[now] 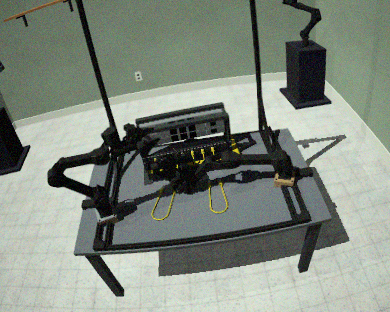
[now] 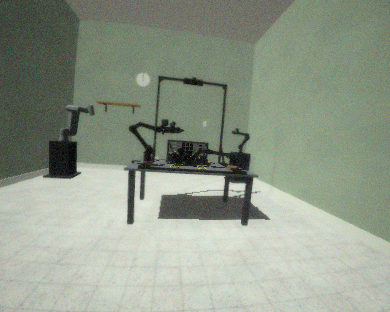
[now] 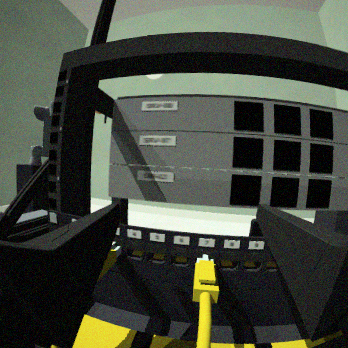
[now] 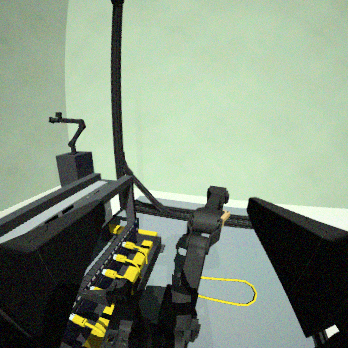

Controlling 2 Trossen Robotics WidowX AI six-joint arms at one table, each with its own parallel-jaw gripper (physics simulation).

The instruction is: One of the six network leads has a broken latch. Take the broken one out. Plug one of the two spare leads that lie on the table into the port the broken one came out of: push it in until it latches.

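Seen in the pictures: left gripper, fingertip midpoint: (image 1: pixel 165 151) (image 2: pixel 178 152) (image 3: pixel 189 211); right gripper, fingertip midpoint: (image 1: pixel 156 133) (image 2: pixel 182 130) (image 4: pixel 177 205); left arm's base, link origin: (image 1: pixel 285 174) (image 2: pixel 232 165); right arm's base, link origin: (image 1: pixel 105 212) (image 2: pixel 147 161).
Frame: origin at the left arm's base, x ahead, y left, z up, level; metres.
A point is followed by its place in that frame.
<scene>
A black patch panel (image 1: pixel 184 148) @[y -0.042, x 0.548, z 0.054 m] (image 3: pixel 166 239) (image 4: pixel 103 257) @[y -0.069, x 0.484, z 0.054 m] with numbered ports lies on the table in front of a grey server rack (image 1: pixel 181 124) @[y -0.028, x 0.531, z 0.217 m] (image 3: pixel 193 152) @[y -0.045, x 0.669, z 0.130 m]. Several yellow leads (image 1: pixel 202 151) @[y -0.037, x 0.445, z 0.053 m] (image 4: pixel 132 260) @[y -0.015, x 0.432, z 0.043 m] are plugged into it. My left gripper (image 1: pixel 170 163) (image 3: pixel 189 211) @[y 0.037, x 0.621, z 0.085 m] (image 2: pixel 190 155) is open and low in front of the panel. One yellow plug (image 3: pixel 205 276) @[y 0.047, x 0.601, z 0.053 m] sits in port 7 between its fingers, untouched. My right gripper (image 1: pixel 153 143) (image 4: pixel 177 205) @[y 0.206, x 0.529, z 0.328 m] (image 2: pixel 178 130) @[y 0.206, x 0.529, z 0.328 m] is open and empty, raised above the panel's left end. Two spare yellow leads (image 1: pixel 163 205) (image 1: pixel 218 198) (image 4: pixel 229 291) lie looped on the table.
The grey table (image 1: pixel 255 213) @[y 0.237, x 0.101, z -0.042 m] (image 2: pixel 187 169) @[y 0.473, x 0.353, z -0.024 m] carries a black border frame (image 1: pixel 200 238) @[y 0.443, x 0.291, z -0.023 m] with two tall uprights (image 1: pixel 257 77) @[y -0.383, x 0.209, z 0.333 m]. A tan block (image 1: pixel 284 181) @[y 0.044, x -0.002, z -0.003 m] sits at the left arm's base. Other robot arms on pedestals (image 1: pixel 305 74) (image 2: pixel 62 155) stand off the table.
</scene>
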